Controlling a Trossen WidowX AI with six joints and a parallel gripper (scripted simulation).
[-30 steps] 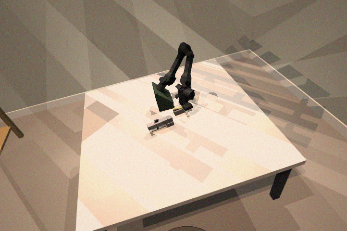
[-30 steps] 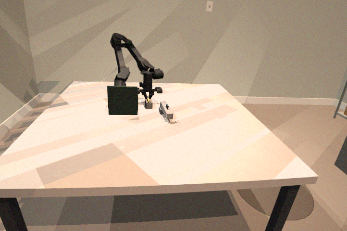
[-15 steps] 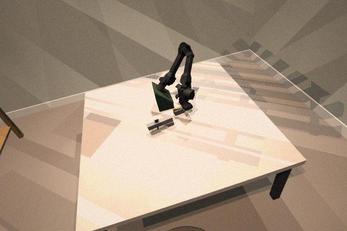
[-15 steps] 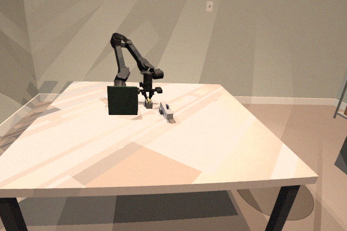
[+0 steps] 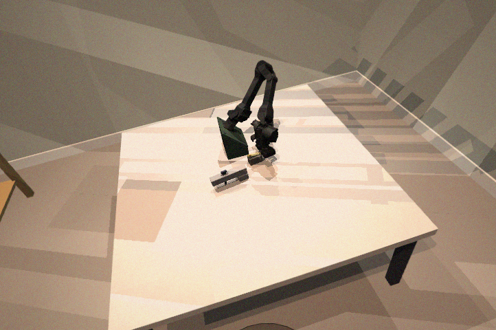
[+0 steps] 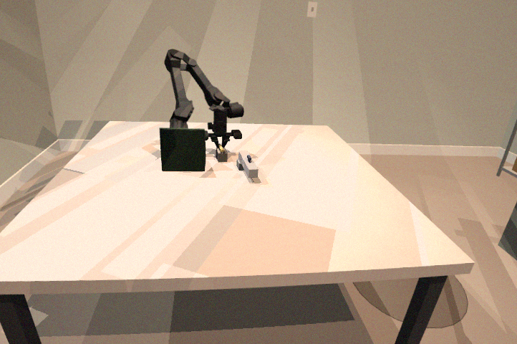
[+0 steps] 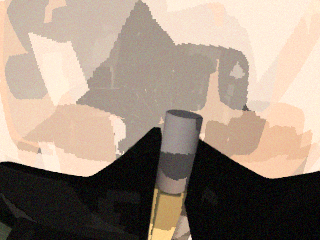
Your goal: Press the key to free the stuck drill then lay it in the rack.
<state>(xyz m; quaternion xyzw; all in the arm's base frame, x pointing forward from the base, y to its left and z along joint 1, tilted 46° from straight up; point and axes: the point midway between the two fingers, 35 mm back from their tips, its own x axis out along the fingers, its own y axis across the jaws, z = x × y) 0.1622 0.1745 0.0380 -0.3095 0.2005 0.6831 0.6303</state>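
Right now my gripper tip is 40 mm to the left of the drill and 40 mm below it. Also, from my gripper tip: grey holder block (200 mm to the right, 110 mm ahead, 30 mm above); rack (50 mm to the right, 10 mm ahead, 10 mm above); key (230 mm to the right, 110 mm ahead, 40 mm above).
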